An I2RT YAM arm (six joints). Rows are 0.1 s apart.
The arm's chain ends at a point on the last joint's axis. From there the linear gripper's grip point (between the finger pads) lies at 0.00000 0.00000 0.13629 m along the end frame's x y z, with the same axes.
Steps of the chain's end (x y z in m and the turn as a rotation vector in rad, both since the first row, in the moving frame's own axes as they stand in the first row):
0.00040, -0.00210, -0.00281, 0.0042, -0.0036, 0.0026
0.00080, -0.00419, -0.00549, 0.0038, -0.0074, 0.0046
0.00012, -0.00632, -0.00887, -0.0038, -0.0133, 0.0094
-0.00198, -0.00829, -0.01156, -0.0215, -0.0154, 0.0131
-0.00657, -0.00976, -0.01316, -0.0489, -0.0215, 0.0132
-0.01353, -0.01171, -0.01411, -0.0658, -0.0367, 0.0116
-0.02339, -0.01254, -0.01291, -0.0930, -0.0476, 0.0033
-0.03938, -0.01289, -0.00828, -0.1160, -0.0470, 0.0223
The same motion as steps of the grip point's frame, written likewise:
-0.00009, -0.00267, -0.00281, 0.0042, -0.0036, 0.0026
-0.00021, -0.00471, -0.00549, 0.0038, -0.0074, 0.0046
-0.00170, -0.00581, -0.00888, -0.0038, -0.0133, 0.0094
-0.00410, -0.00537, -0.01161, -0.0215, -0.0154, 0.0131
-0.00954, -0.00312, -0.01335, -0.0489, -0.0215, 0.0132
-0.01858, -0.00278, -0.01450, -0.0658, -0.0367, 0.0116
-0.02989, 0.00010, -0.01365, -0.0930, -0.0476, 0.0033
-0.04594, 0.00281, -0.00935, -0.1160, -0.0470, 0.0223

